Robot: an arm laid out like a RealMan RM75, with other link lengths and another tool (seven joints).
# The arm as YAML. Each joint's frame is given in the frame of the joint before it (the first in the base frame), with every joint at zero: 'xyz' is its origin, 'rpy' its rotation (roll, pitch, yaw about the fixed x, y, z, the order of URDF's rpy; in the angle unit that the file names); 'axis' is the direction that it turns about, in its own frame. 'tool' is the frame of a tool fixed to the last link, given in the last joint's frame.
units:
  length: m
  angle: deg
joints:
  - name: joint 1
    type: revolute
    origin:
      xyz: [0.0, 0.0, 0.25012]
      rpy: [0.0, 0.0, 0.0]
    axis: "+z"
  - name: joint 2
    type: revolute
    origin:
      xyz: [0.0, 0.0, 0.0]
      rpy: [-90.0, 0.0, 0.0]
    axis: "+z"
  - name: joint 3
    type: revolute
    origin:
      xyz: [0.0, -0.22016, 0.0]
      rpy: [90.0, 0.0, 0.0]
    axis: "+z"
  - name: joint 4
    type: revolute
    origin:
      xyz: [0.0, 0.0, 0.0]
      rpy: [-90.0, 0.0, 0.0]
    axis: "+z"
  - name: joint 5
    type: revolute
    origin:
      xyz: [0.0, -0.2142, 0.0]
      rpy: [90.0, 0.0, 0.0]
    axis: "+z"
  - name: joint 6
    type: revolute
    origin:
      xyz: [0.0, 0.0, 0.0]
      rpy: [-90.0, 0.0, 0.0]
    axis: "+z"
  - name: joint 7
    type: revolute
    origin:
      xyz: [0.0, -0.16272, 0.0]
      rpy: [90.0, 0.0, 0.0]
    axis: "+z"
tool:
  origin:
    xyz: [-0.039, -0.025, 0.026]
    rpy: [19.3, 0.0, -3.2]
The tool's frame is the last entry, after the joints.
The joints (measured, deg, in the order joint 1, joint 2, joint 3, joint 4, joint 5, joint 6, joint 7), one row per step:
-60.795 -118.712 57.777 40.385 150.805 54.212 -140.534
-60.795 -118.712 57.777 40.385 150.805 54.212 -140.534
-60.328 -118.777 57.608 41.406 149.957 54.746 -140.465
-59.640 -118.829 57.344 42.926 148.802 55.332 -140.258
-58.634 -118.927 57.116 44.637 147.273 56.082 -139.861
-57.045 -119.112 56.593 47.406 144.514 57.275 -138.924
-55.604 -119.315 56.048 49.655 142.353 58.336 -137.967
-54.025 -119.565 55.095 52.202 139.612 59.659 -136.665
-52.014 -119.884 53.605 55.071 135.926 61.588 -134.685
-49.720 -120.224 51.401 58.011 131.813 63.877 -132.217
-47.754 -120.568 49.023 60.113 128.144 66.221 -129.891
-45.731 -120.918 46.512 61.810 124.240 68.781 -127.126
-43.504 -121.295 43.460 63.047 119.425 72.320 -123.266
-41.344 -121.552 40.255 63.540 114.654 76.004 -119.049
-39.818 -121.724 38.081 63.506 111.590 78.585 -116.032
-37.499 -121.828 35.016 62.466 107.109 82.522 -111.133
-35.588 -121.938 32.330 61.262 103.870 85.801 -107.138
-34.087 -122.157 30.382 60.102 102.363 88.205 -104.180
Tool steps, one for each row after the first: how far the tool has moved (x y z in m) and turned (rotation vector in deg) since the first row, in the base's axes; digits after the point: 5 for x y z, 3 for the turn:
0.00000 0.00000 0.00000 0.000 0.000 0.000
0.00217 -0.00043 0.00111 0.113 -1.014 -0.048
0.00526 -0.00021 0.00384 0.510 -2.350 -0.306
0.00749 -0.00108 0.00625 0.764 -3.930 -0.537
0.01225 -0.00229 0.01047 1.195 -6.682 -1.230
0.01472 -0.00398 0.01429 1.500 -8.779 -1.830
0.01851 -0.00587 0.01942 1.910 -11.489 -2.703
0.02209 -0.00934 0.02596 2.231 -15.000 -3.874
0.02396 -0.01348 0.03545 2.907 -18.922 -5.243
0.02388 -0.01834 0.04381 3.427 -22.494 -6.374
0.02254 -0.02412 0.05218 3.931 -26.008 -7.836
0.02064 -0.03231 0.06084 4.176 -30.014 -10.175
0.01690 -0.04092 0.06999 4.740 -33.777 -12.867
0.01274 -0.04747 0.07577 5.280 -36.095 -14.767
0.00430 -0.05821 0.08263 6.175 -39.330 -17.692
-0.00432 -0.06773 0.08824 7.378 -41.761 -19.978
-0.01344 -0.07608 0.08955 8.135 -43.030 -21.153

